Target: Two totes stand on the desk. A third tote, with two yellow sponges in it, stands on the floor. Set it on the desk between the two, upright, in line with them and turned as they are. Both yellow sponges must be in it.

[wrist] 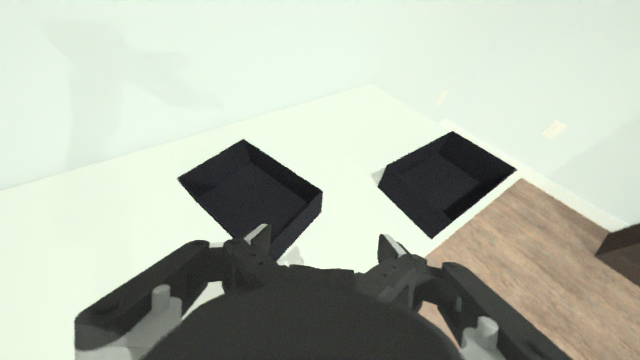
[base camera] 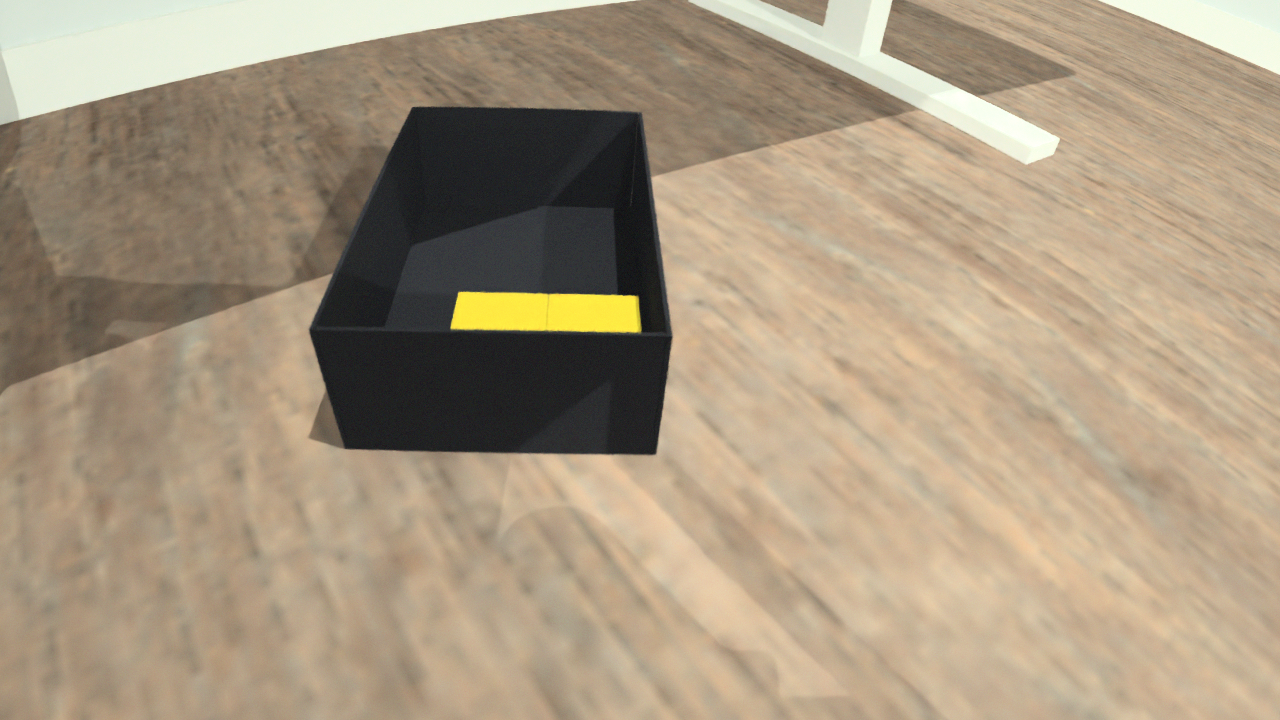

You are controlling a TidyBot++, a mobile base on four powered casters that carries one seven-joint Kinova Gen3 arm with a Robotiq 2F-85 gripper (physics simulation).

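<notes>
The third tote, black and open-topped, stands upright on the floor in the base camera view. Two yellow sponges lie side by side in it, at its near end. In the wrist view two black totes stand on the white desk: one tote left of the middle, the other tote to the right near the desk's edge, with a gap between them. My gripper is open and empty, above the desk in the wrist view; its left finger overlaps the left tote's near corner in the picture.
A white desk leg with its foot stands on the floor behind and right of the floor tote. A white wall runs behind. A brown object shows partly at the wrist view's right edge, above the wooden floor.
</notes>
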